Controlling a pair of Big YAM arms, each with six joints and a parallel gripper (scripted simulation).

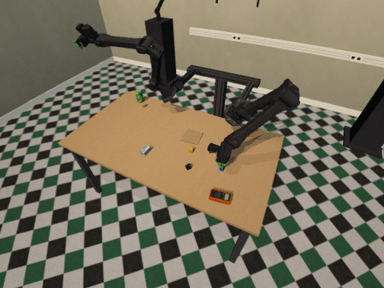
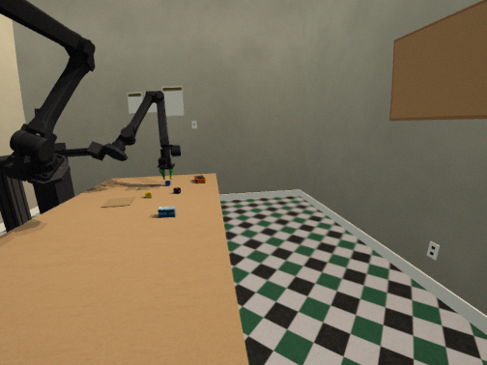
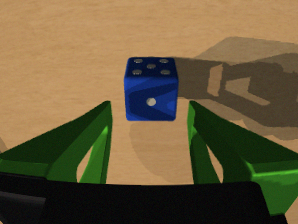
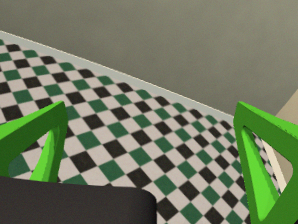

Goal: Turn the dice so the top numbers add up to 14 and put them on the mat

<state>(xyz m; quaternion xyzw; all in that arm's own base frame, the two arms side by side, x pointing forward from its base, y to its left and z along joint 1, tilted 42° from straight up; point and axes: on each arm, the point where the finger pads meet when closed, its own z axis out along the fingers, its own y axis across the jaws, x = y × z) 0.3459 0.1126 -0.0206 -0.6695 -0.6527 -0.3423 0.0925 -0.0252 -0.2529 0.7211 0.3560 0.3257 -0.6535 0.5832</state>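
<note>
Right now the blue die is 3 cm below my left hand. From my left hand the other things lie so: black die: 10 cm ahead, 20 cm to the right, 3 cm below; then tan mat: 18 cm behind, 34 cm to the right, 4 cm below; then yellow die: 4 cm behind, 27 cm to the right, 3 cm below.
</note>
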